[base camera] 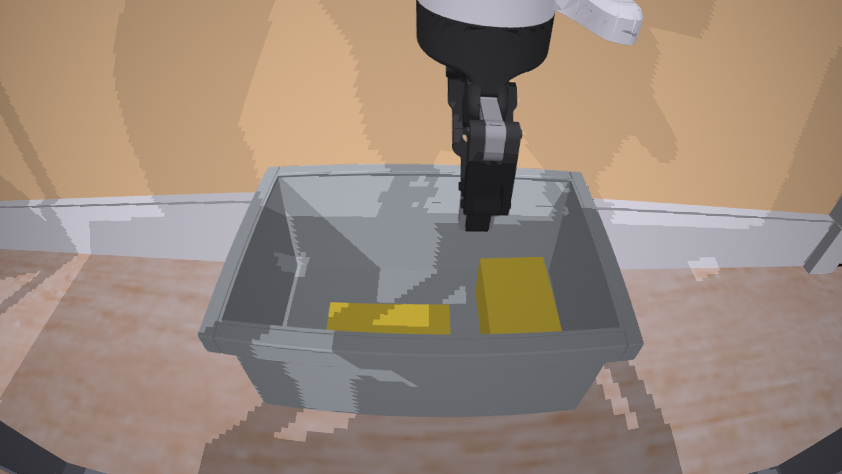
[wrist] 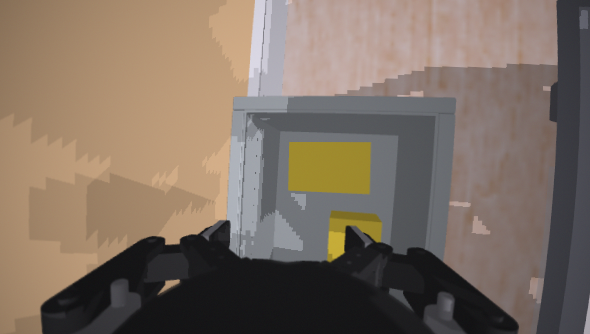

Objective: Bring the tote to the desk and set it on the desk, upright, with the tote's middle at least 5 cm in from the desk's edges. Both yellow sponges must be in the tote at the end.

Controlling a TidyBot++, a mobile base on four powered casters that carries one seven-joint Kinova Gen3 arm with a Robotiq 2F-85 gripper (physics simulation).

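Frame: origin at the arm's base, x back, y right, z up, level; millimetres.
Seen in the pictures: gripper, fingertip midpoint: (base camera: 470,174) (wrist: 287,236).
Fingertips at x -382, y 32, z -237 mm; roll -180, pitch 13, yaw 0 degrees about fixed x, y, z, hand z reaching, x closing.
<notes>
A point is followed by its place in that frame.
The grey tote (base camera: 424,344) @[y 0, x -265, z -276 mm] (wrist: 444,180) @[y 78, x -261, z -276 mm] stands upright on the floor close to the wall. One yellow sponge (base camera: 518,294) @[y 82, x -366, z -349 mm] (wrist: 330,167) @[y 83, x -359, z -348 mm] lies inside, at the right in the base view. The other yellow sponge (base camera: 388,317) @[y -29, x -342, z -348 mm] (wrist: 337,244) @[y -11, x -345, z -348 mm] lies inside near the front wall, partly hidden by a finger in the wrist view. My gripper (base camera: 476,226) (wrist: 287,236) @[y 32, x -382, z -237 mm] is open and empty, pointing down by the tote's far long side. In the wrist view one finger shows just outside the far rim and the other over the inside. Fingertip height against the rim is unclear. The desk does not clearly show.
The tan wall (base camera: 194,117) @[y -222, x -461, z -215 mm] (wrist: 125,100) @[y 114, x -455, z -169 mm] with its white baseboard (base camera: 153,235) @[y -326, x -449, z -358 mm] (wrist: 270,50) @[y 227, x -439, z -335 mm] runs behind the tote. A grey post (base camera: 824,250) @[y 569, x -419, z -350 mm] stands at the right edge in the base view. A dark grey bar (wrist: 570,175) runs along the right side of the wrist view.
</notes>
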